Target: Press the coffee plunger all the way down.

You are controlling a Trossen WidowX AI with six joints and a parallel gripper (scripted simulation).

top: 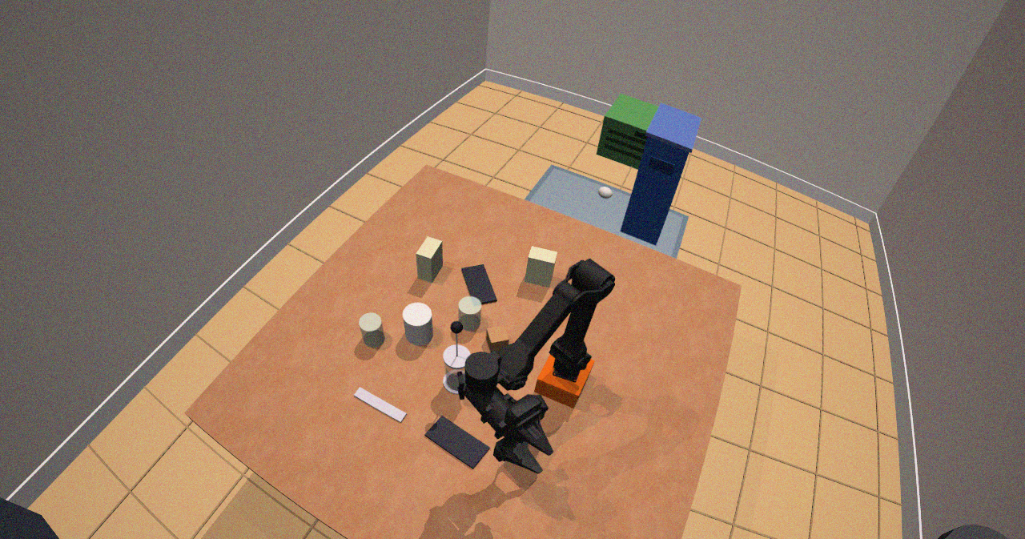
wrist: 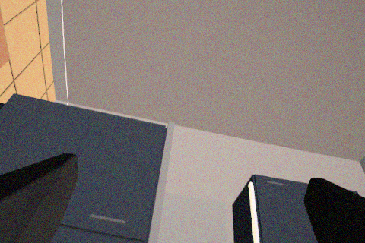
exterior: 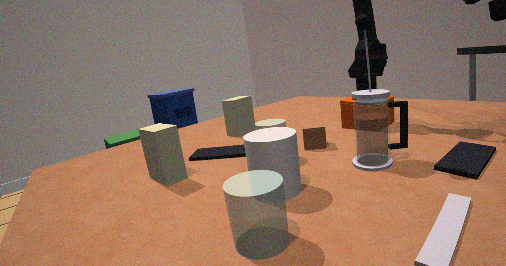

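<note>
The coffee press lies 28 cm ahead of my gripper tip, 26 cm to the right of it and 22 cm below it. From my gripper tip the other things lie so: white cylinder (45 cm ahead, 37 cm to the right, 30 cm below); brown cube (24 cm ahead, 43 cm to the right, 32 cm below).
</note>
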